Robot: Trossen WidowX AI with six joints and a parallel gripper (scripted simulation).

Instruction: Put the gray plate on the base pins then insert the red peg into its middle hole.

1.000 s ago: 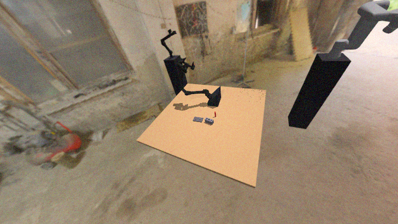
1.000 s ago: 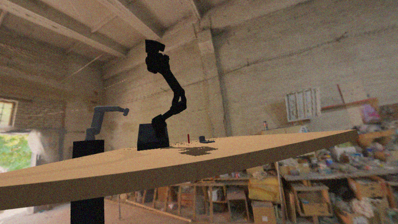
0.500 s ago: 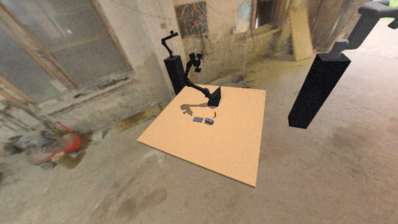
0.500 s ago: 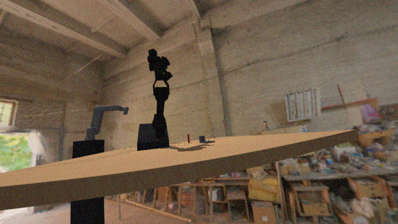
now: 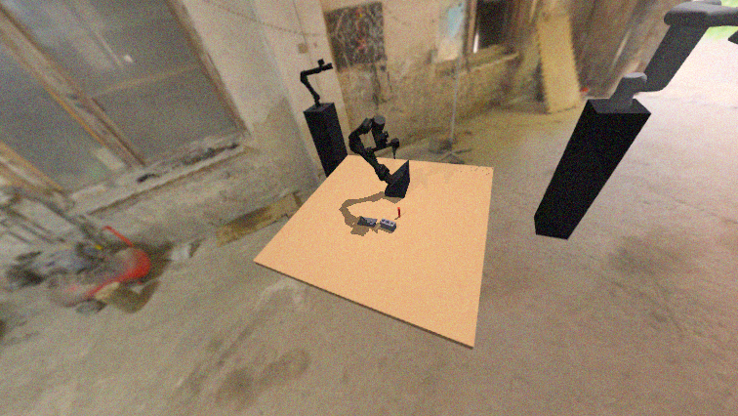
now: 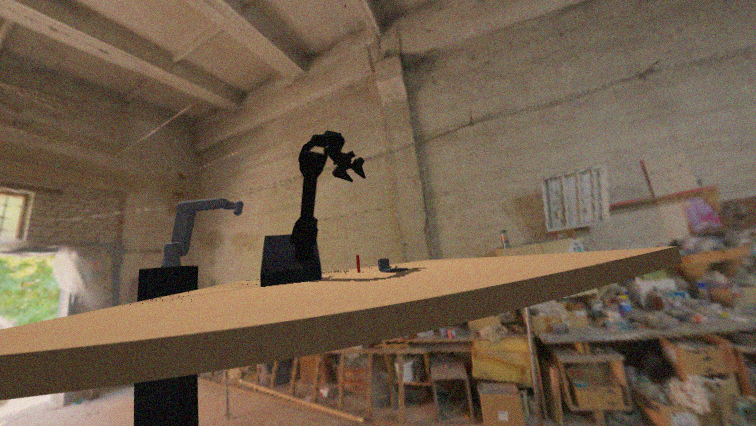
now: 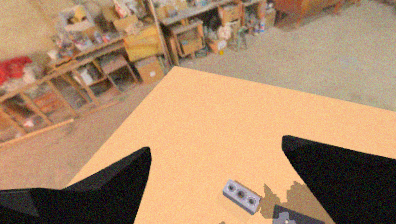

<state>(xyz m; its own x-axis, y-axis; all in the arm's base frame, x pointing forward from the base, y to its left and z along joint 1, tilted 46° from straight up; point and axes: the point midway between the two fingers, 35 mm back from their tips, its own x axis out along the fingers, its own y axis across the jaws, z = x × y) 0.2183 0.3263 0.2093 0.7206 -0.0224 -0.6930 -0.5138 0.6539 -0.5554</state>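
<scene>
Now: gripper tip 410 mm above the gray plate, 80 mm short of it and 10 mm to the left of it. The rest, counted from my gripper tip: red peg: 400 mm below, 30 mm to the left, 30 mm behind; dark base: 440 mm below, 170 mm to the right, 70 mm ahead.
</scene>
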